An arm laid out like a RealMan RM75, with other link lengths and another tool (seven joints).
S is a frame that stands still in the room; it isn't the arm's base.
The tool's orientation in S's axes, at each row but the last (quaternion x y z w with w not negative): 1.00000, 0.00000, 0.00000, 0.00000; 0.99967, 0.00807, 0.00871, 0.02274; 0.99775, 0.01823, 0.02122, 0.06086; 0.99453, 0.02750, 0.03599, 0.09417; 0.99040, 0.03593, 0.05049, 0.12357; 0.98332, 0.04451, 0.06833, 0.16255; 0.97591, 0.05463, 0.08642, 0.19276; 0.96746, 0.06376, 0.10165, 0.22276; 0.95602, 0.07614, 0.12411, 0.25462; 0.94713, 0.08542, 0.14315, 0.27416
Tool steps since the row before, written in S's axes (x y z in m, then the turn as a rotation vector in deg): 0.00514, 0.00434, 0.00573, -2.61, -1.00, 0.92; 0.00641, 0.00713, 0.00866, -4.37, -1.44, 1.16; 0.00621, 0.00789, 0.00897, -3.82, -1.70, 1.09; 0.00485, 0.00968, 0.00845, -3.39, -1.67, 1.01; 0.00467, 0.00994, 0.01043, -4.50, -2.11, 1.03; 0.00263, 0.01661, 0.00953, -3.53, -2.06, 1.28; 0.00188, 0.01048, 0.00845, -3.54, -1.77, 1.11; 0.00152, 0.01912, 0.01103, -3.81, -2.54, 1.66; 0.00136, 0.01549, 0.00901, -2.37, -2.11, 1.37; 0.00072, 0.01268, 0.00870, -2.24, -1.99, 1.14
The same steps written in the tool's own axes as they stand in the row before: 0.00514, -0.00434, -0.00573, -2.61, 1.00, -0.92; 0.00667, -0.00663, -0.00886, -4.37, 1.42, -1.17; 0.00687, -0.00652, -0.00957, -3.84, 1.69, -1.05; 0.00599, -0.00766, -0.00970, -3.41, 1.67, -0.94; 0.00642, -0.00675, -0.01195, -4.55, 2.03, -0.97; 0.00556, -0.01239, -0.01375, -3.56, 2.13, -1.08; 0.00455, -0.00624, -0.01118, -3.55, 1.80, -1.03; 0.00656, -0.01205, -0.01736, -3.85, 2.71, -1.26; 0.00633, -0.00863, -0.01444, -2.44, 2.31, -0.82; 0.00568, -0.00580, -0.01308, -2.34, 2.10, -0.65
